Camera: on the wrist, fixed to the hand. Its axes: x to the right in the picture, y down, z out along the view.
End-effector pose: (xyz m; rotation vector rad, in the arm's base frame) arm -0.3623 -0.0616 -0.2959 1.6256 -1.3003 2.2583
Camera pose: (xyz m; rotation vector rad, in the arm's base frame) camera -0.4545 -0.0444 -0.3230 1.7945 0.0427 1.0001
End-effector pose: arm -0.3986 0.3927 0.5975 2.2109 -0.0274 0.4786
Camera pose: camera -0.4242 0.4244 0.6862 1.5424 1.3278 -0.6214
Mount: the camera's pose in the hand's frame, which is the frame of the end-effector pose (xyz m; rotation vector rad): 0.0117 0.0509 -0.0825 -0.1284 -0.2429 -1.5320
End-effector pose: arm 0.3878 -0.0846 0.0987 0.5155 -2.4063 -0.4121
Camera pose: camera 0.4192 -0.0588 0.1875 2.2698 -1.6706 -1.2506
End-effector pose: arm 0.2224 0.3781 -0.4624 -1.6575 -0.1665 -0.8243
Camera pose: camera 0.2231 0.2856 -0.4938 -1.5470 -1.7124 -1.7199
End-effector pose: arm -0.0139 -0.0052 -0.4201 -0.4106 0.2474 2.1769
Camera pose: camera -0.0447 -0.0531 -0.4994 -0.2385 -0.2924 0.7063
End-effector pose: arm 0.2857 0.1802 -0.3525 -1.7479 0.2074 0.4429
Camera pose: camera 0.2923 0.0899 -0.3892 -1.4689 -1.2823 -0.4764
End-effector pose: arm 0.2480 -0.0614 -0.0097 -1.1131 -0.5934 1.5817
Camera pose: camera 0.2967 -0.0801 -0.0922 -0.2558 -1.2868 0.3068
